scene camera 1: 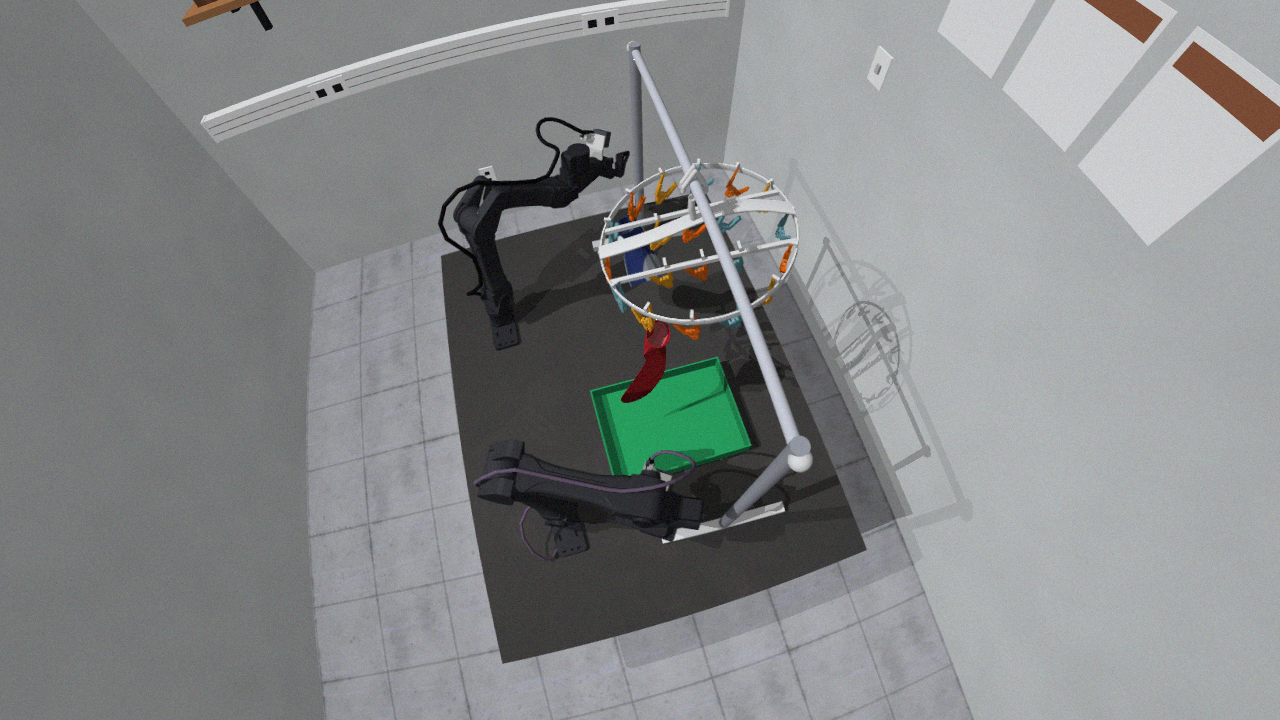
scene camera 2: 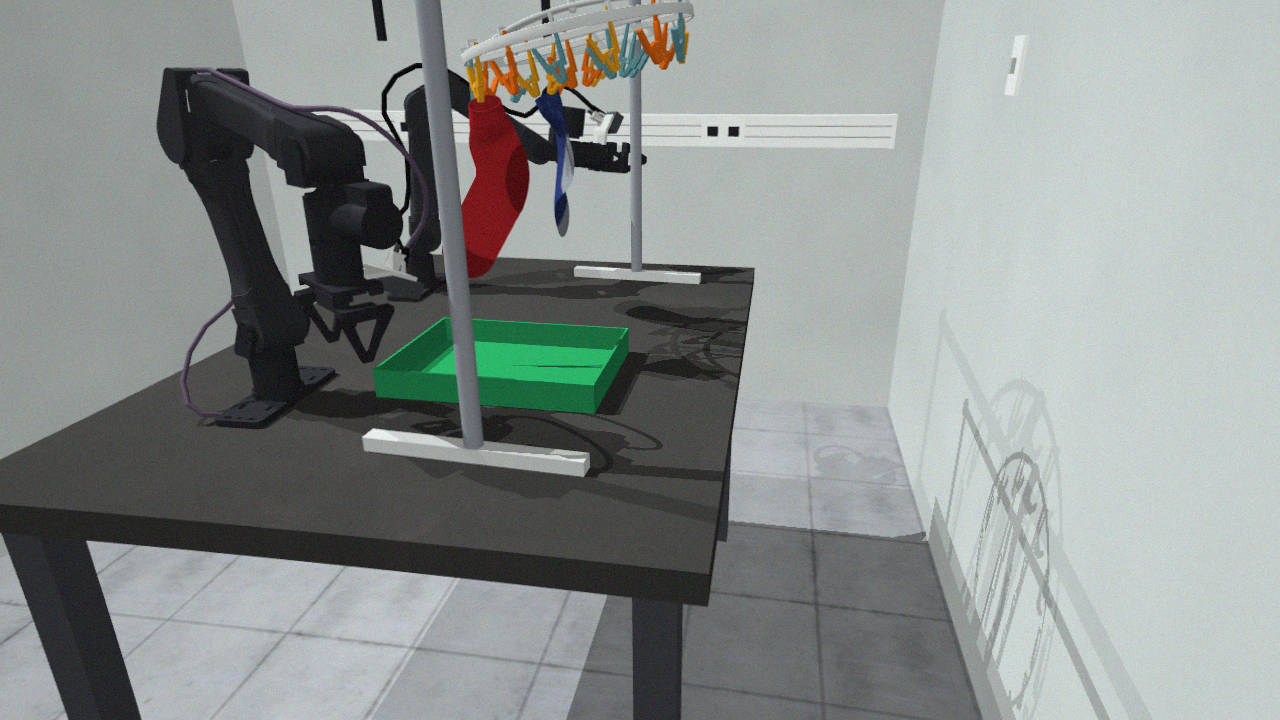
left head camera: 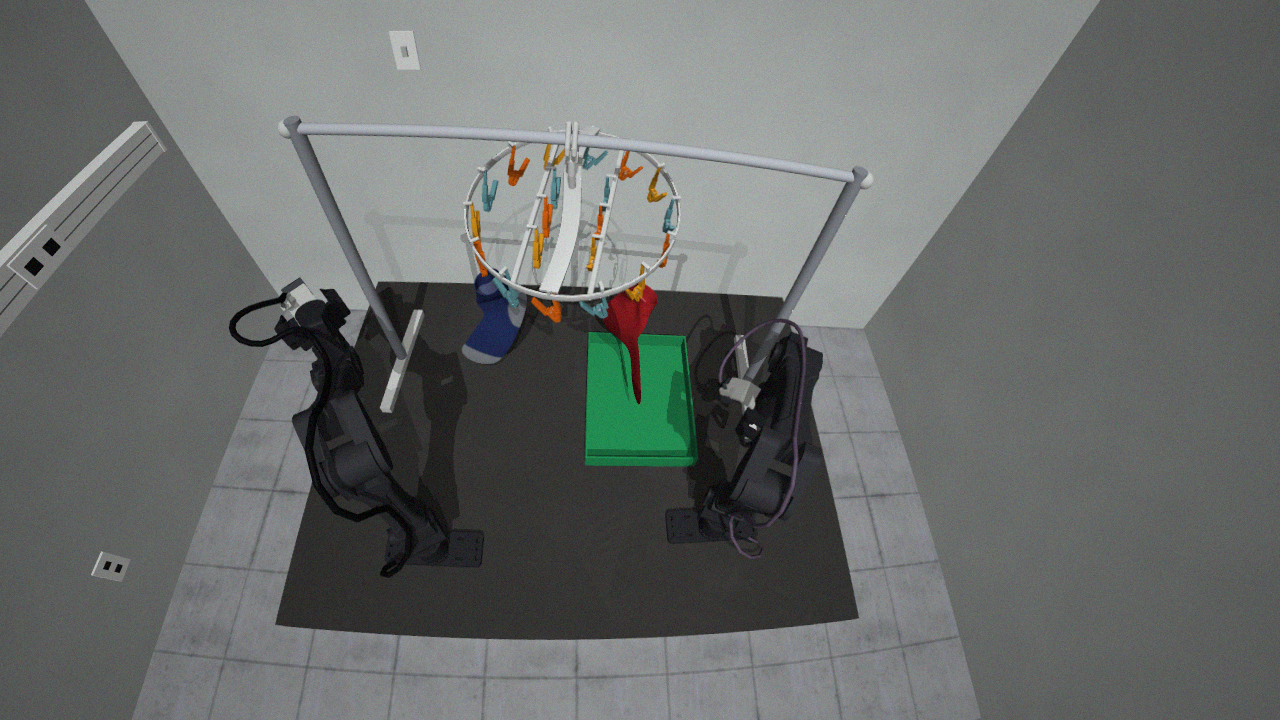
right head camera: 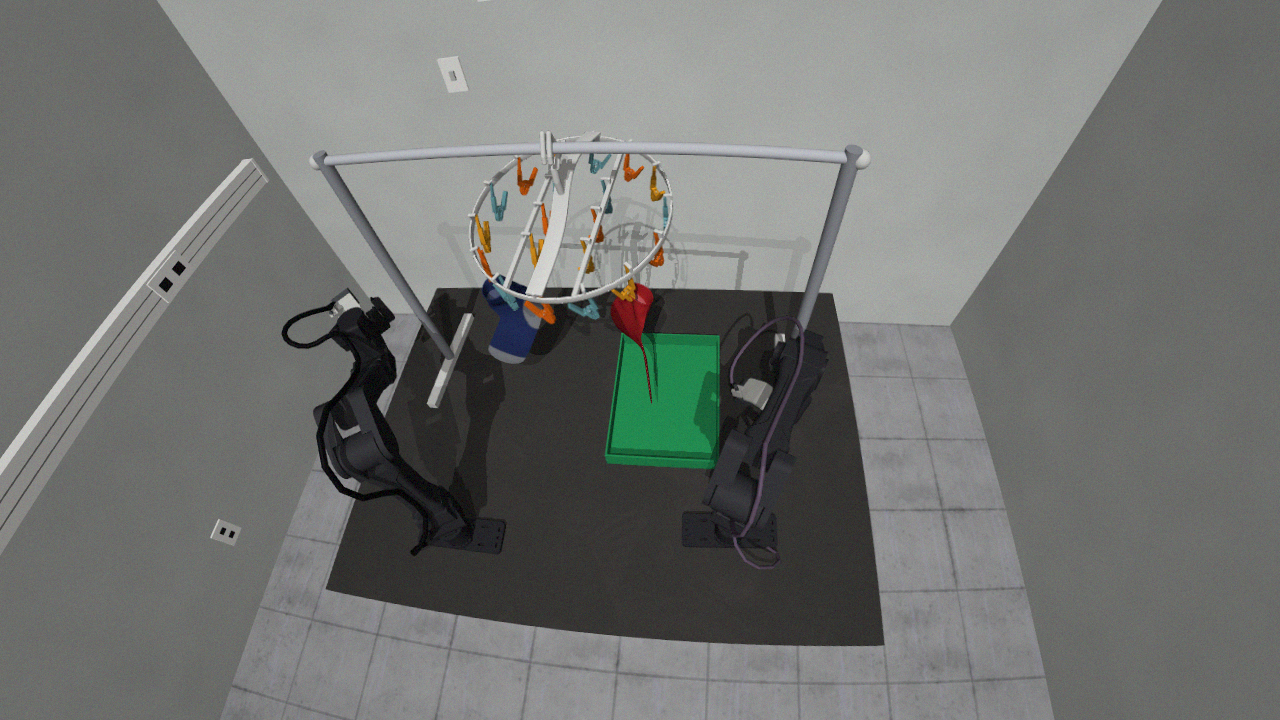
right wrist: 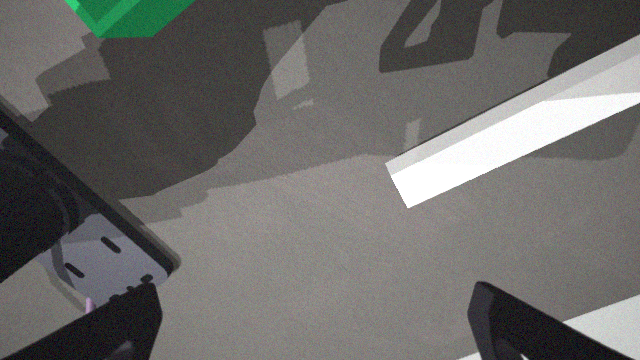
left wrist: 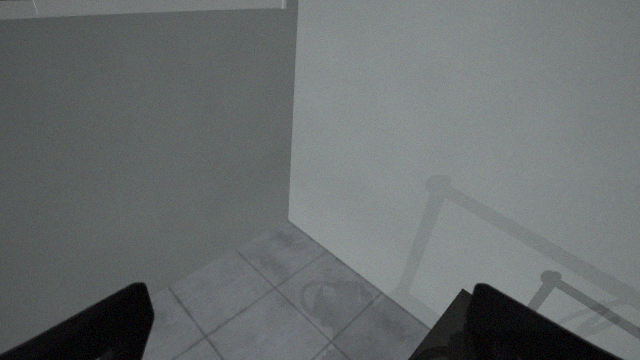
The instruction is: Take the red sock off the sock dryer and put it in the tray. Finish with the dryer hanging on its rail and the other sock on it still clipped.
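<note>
The red sock (left head camera: 631, 313) (right head camera: 631, 313) (scene camera 1: 657, 362) (scene camera 2: 494, 179) hangs from a yellow clip on the round white dryer (left head camera: 563, 241) (right head camera: 552, 232), its toe above the green tray (left head camera: 640, 461) (right head camera: 662, 462) (scene camera 2: 492, 392). The dryer hangs by its hook on the rail (left head camera: 716, 156) (right head camera: 716, 151) (scene camera 1: 756, 340). The blue sock (left head camera: 494, 326) (right head camera: 514, 338) (scene camera 2: 556, 129) hangs from the dryer's left side in the head views. My left gripper (left wrist: 311, 299) is open and empty near the left upright, away from both socks. My right gripper (right wrist: 316, 297) (scene camera 2: 351, 347) is open and empty, pointing down beside the tray.
Grey uprights (left head camera: 349, 241) (left head camera: 819, 246) stand at both ends of the rail on white feet (left head camera: 401, 362) (right wrist: 480, 140). Orange, yellow and teal clips surround the dryer's ring and line its crossbars. A pale wall (left head camera: 760, 71) rises behind the dark table (left head camera: 537, 573).
</note>
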